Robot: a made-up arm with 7 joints.
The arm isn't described. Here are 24 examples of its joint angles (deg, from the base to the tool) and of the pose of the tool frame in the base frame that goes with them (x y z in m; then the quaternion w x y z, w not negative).
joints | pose
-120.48 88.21 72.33 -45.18 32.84 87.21 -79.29 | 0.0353 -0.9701 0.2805 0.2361 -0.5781 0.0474 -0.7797
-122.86 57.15 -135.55 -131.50 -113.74 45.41 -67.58 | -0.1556 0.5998 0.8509 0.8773 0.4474 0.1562 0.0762
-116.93 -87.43 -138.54 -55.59 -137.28 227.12 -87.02 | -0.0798 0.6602 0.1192 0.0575 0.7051 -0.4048 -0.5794
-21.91 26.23 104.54 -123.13 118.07 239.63 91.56 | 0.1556 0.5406 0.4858 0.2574 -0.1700 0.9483 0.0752
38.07 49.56 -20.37 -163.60 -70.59 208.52 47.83 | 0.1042 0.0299 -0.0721 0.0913 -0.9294 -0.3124 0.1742
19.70 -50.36 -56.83 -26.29 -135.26 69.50 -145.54 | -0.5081 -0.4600 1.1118 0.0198 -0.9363 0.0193 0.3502
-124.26 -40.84 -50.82 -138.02 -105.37 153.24 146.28 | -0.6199 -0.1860 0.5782 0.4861 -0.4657 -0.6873 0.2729
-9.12 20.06 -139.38 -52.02 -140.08 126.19 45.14 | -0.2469 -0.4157 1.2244 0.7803 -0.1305 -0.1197 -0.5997
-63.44 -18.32 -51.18 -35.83 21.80 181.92 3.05 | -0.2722 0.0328 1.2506 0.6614 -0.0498 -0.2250 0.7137
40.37 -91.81 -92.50 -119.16 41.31 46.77 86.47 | 0.5399 -0.5236 0.4496 0.6404 -0.4796 0.0935 0.5926
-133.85 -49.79 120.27 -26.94 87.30 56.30 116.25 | 0.7535 0.4338 0.8219 0.0367 -0.7525 0.5758 0.3176
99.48 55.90 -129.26 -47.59 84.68 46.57 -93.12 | 0.3967 0.5552 1.0735 0.0262 0.4214 0.9051 0.0500
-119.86 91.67 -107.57 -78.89 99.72 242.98 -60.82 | -0.6521 -0.1156 0.6309 0.7799 -0.0016 -0.0955 -0.6186
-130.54 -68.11 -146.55 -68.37 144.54 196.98 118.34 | 0.1868 0.6462 0.0605 0.0919 -0.2677 -0.9085 -0.3076
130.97 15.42 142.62 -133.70 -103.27 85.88 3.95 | 0.0566 -0.7542 0.3828 0.4262 0.6029 -0.3160 -0.5958
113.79 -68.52 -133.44 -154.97 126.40 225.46 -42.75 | 0.1803 0.1554 0.0433 0.1256 0.6146 -0.6614 -0.4111
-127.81 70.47 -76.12 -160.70 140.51 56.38 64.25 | -0.2037 0.5493 0.1244 0.2711 0.8114 0.0941 -0.5091
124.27 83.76 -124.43 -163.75 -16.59 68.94 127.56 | 0.5298 -0.2151 0.6012 0.5080 -0.0516 -0.8078 0.2946
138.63 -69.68 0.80 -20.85 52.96 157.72 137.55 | 0.6496 -0.4393 0.8721 0.3076 0.2063 -0.2625 0.8910
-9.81 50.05 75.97 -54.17 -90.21 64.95 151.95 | 0.7875 0.4616 0.7312 0.0520 0.4578 -0.8209 0.3373
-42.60 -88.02 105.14 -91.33 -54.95 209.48 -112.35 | 0.1032 0.7134 0.1687 0.4423 -0.8255 0.3504 0.0103
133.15 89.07 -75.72 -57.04 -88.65 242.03 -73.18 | -0.0973 0.7032 0.2559 0.1404 -0.9453 0.2813 0.0871
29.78 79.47 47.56 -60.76 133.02 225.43 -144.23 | 0.3314 0.5732 0.1168 0.1462 -0.9408 -0.3052 -0.0185
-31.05 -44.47 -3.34 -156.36 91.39 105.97 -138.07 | 0.5200 -0.3927 0.4975 0.0922 -0.6012 -0.3994 -0.6860
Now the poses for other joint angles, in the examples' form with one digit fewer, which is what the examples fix.
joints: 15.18 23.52 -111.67 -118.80 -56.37 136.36 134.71
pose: 0.026 -0.799 0.546 0.476 -0.082 -0.817 0.316
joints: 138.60 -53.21 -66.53 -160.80 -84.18 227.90 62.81
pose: -0.010 0.455 0.494 0.797 -0.375 -0.474 -0.021
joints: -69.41 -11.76 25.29 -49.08 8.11 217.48 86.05
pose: 0.183 -0.107 1.191 0.405 -0.004 0.010 -0.914
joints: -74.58 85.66 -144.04 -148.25 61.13 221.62 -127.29
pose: -0.269 0.084 0.888 0.089 0.008 -0.280 -0.956
